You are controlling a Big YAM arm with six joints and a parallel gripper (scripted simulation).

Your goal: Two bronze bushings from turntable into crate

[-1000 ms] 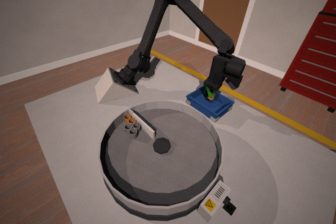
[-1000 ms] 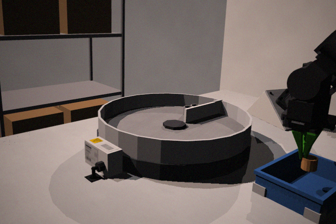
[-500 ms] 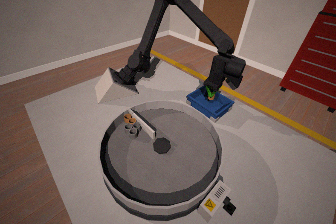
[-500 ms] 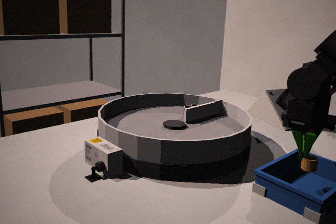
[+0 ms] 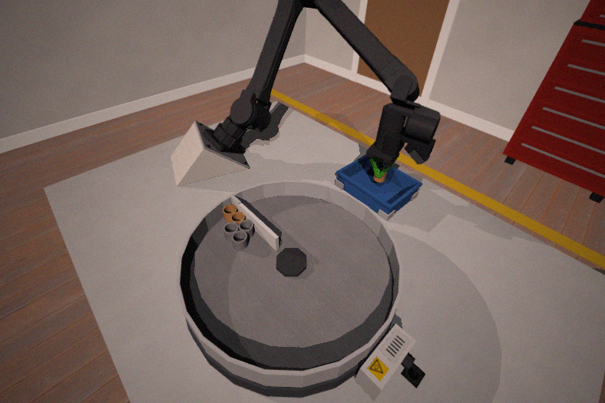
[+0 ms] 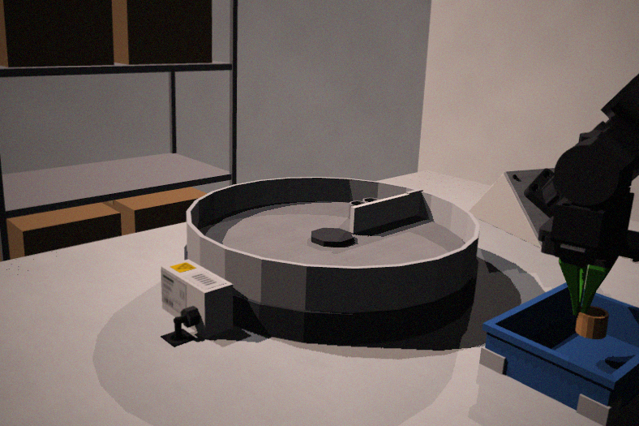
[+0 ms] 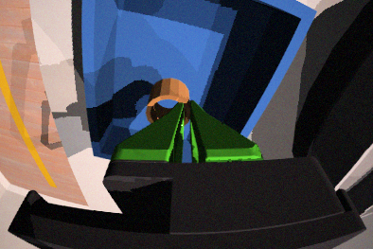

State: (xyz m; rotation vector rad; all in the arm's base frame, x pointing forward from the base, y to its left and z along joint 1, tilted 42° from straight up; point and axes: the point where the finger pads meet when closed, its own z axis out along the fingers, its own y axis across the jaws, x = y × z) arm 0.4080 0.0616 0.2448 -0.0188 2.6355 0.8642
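My gripper is now 10 mm to the right of the blue crate and 40 mm above it. The rest, counted from my hand: turntable 10 mm ahead, 360 mm to the right, 10 mm below.
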